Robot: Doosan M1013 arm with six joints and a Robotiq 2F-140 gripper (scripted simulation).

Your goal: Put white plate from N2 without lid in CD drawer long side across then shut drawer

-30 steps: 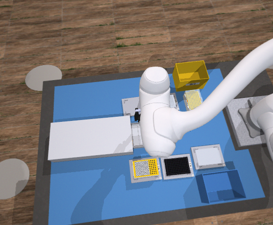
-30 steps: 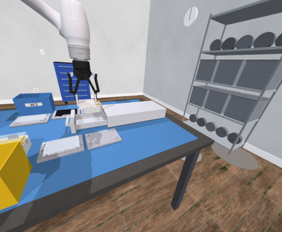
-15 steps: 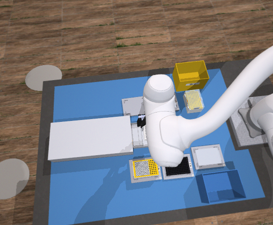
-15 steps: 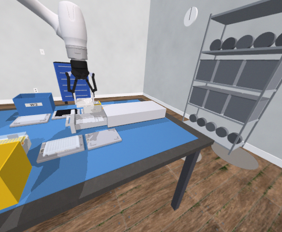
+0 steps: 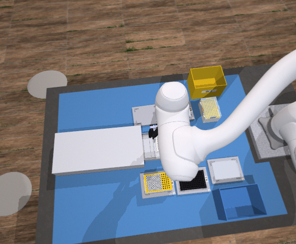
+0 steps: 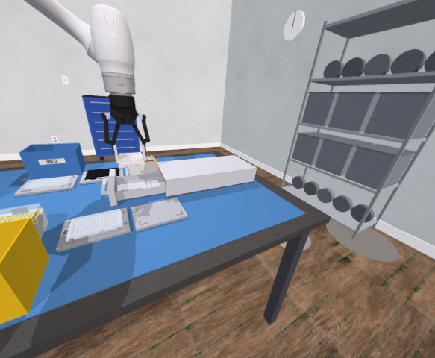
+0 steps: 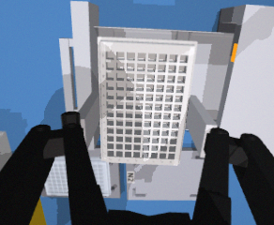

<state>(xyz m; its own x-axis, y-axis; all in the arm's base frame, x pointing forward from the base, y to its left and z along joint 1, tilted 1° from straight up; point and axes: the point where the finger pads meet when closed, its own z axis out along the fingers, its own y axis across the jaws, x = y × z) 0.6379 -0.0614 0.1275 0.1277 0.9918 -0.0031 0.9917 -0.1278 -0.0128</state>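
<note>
The drawer lies 3 cm ahead of my hand, 1 cm to the right of it and 13 cm below it. Round my hand: black plate: 10 cm behind, 20 cm to the left, 14 cm below; then white plate: 2 cm below; then yellow tip box: 6 cm ahead, 17 cm to the left, 10 cm below.
</note>
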